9 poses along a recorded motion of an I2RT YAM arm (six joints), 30 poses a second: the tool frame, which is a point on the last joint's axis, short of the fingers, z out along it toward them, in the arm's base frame.
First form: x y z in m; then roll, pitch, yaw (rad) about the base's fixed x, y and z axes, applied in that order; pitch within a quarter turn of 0, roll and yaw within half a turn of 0.
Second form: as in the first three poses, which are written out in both.
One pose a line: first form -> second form
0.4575 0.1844 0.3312 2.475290 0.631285 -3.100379 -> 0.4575 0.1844 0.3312 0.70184 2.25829 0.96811
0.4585 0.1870 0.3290 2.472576 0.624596 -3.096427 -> 0.4585 0.1870 0.3290 0.71048 2.26053 0.97915
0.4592 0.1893 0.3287 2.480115 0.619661 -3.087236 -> 0.4592 0.1893 0.3287 0.71088 2.26839 0.98420
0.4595 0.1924 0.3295 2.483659 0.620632 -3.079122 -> 0.4595 0.1924 0.3295 0.70761 2.27012 0.98815
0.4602 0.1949 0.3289 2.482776 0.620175 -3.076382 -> 0.4602 0.1949 0.3289 0.70865 2.26982 0.99208
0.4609 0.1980 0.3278 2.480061 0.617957 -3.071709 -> 0.4609 0.1980 0.3278 0.71270 2.26937 1.00093
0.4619 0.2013 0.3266 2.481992 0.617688 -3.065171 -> 0.4619 0.2013 0.3266 0.71175 2.27080 1.00574
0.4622 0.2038 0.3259 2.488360 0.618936 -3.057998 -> 0.4622 0.2038 0.3259 0.70636 2.27419 1.00574
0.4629 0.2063 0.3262 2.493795 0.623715 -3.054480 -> 0.4629 0.2063 0.3262 0.69786 2.27480 1.00060
